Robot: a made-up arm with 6 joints. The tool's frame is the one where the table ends.
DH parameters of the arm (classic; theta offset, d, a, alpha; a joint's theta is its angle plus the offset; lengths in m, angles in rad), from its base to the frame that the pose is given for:
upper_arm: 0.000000 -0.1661 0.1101 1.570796
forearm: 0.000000 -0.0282 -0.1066 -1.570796
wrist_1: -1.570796 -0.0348 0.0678 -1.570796
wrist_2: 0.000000 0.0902 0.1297 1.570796
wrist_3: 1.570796 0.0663 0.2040 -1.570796
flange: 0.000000 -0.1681 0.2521 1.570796
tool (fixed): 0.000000 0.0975 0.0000 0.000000
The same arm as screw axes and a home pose.
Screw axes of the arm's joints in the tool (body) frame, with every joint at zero. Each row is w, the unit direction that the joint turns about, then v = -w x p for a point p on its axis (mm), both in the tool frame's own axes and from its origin. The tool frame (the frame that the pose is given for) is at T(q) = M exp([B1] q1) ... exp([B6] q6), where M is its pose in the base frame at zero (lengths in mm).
B1: w 0 0 1 v 337.4 549.8 0
B2: w 0 -1 0 v -129 0 439.7
B3: w 0 0 1 v 365.6 546.3 0
B4: w 1 0 0 v 0 -163.8 -297.8
B5: w 0 0 1 v 168.1 456.1 0
B6: w 0 1 0 v 97.5 0 -252.1
M: xyz 549.8 -337.4 -37.1 (mm) quaternion w x y z 1 0 0 0

